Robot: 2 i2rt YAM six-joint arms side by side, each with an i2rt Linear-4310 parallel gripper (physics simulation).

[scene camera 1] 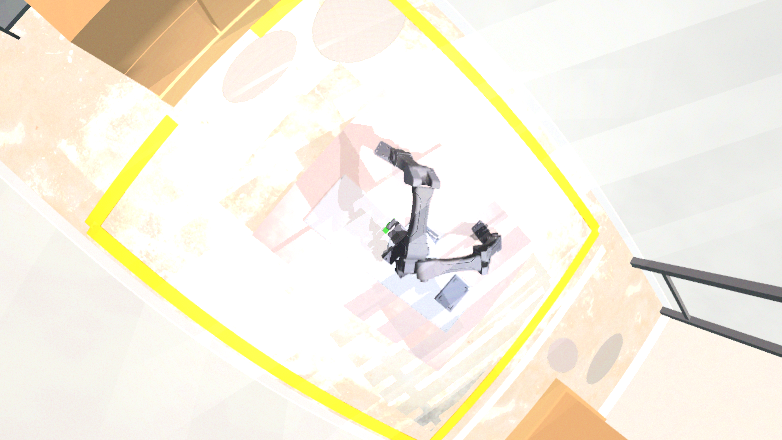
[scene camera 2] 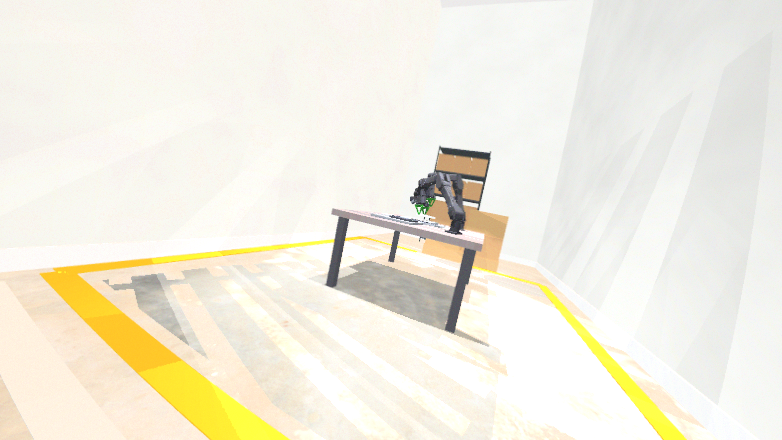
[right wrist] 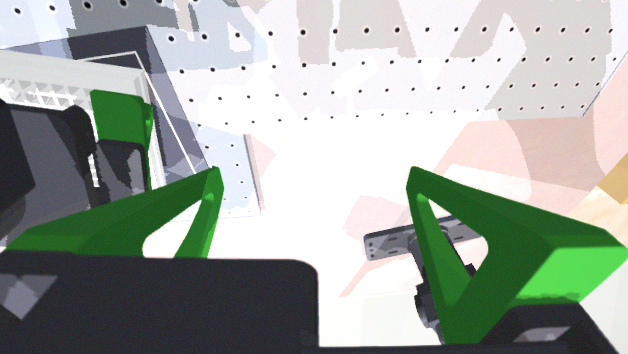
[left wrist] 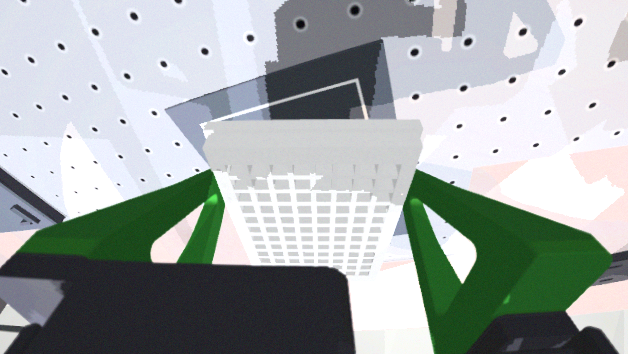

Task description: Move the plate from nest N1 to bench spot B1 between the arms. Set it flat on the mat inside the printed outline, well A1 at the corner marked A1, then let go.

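Frame: origin at the left arm's base, x ahead, y left, z up, level; millimetres.
Seen in the pictures: left gripper, fingertip midpoint: [scene camera 2: 421, 215] [right wrist: 83, 105] [left wrist: 313, 177]; right gripper, fingertip midpoint: [scene camera 1: 396, 230] [scene camera 2: 429, 207] [right wrist: 314, 177]; left arm's base, origin of the base link: [scene camera 1: 485, 238] [scene camera 2: 453, 233]; right arm's base, origin of the base link: [scene camera 1: 395, 157].
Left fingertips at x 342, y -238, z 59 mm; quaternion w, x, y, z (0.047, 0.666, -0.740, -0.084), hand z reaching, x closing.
Pixels of each thing's top centre, then the offset from my left fingertips to it. "*": a spot on its surface instead. Level surfaces: height alone.
- white plate, middle of its top: [left wrist: 314, 239] [right wrist: 89, 155] dy +3, dx -34, dz +12 mm
- dark mat, its level: dz -45 mm
- white printed outline, surface spot: [left wrist: 357, 81] [right wrist: 135, 53] * dy -23, dx +23, dz -44 mm
- pale perforated board, its level: dz -46 mm
- dark-rimmed tray-like object, surface spot: [left wrist: 15, 197] * dy +264, dx -47, dz -35 mm
A white plate [left wrist: 311, 142] [right wrist: 107, 70] with a grid of square wells is between my left gripper's green fingers, over the dark mat [left wrist: 325, 65] [right wrist: 172, 132]. My left gripper [left wrist: 313, 177] is shut on the plate's two long sides. The white printed outline [left wrist: 357, 81] [right wrist: 135, 52] shows past the plate's far edge and along its right in the right wrist view. The plate hides the rest. I cannot tell any gap under the plate, and the A1 mark does not show. My right gripper [right wrist: 314, 177] is open and empty, to the right of the plate in the right wrist view.
A pale perforated board [left wrist: 210, 30] [right wrist: 320, 47] surrounds the mat. A dark-rimmed tray-like object [left wrist: 15, 197] lies at the left wrist view's left edge. A slotted grey bar [right wrist: 377, 245] shows by the right gripper's right finger. The two arms stand close together over the table [scene camera 2: 358, 217].
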